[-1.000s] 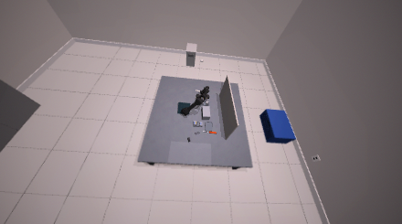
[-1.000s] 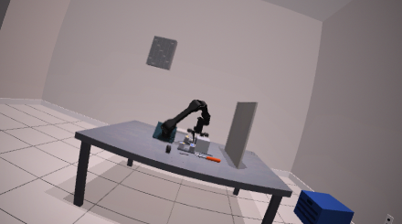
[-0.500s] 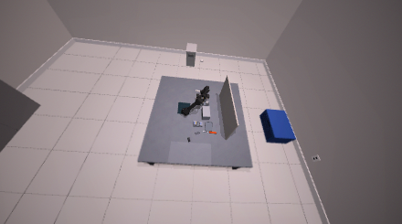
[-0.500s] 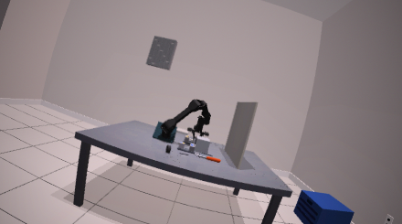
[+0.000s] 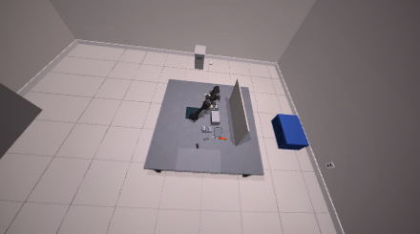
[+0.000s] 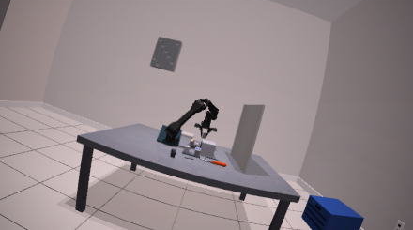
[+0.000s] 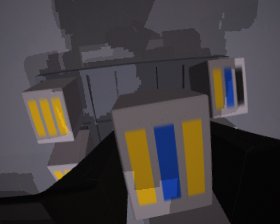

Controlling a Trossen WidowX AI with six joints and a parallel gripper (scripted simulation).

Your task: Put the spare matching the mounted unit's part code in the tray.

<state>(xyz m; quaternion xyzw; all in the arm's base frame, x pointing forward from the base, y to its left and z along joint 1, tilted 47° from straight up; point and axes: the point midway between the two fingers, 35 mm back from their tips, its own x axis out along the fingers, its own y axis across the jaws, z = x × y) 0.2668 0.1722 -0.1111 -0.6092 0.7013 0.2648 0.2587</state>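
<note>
Right now the flat grey tray is 42 cm to the right of my gripper tip, 9 cm below it and 5 cm ahead of it. Also, from my gripper tip: grey panel 27 cm ahead, 26 cm to the right, 13 cm above; then dark item 59 cm to the right, 21 cm behind, 7 cm below.
</note>
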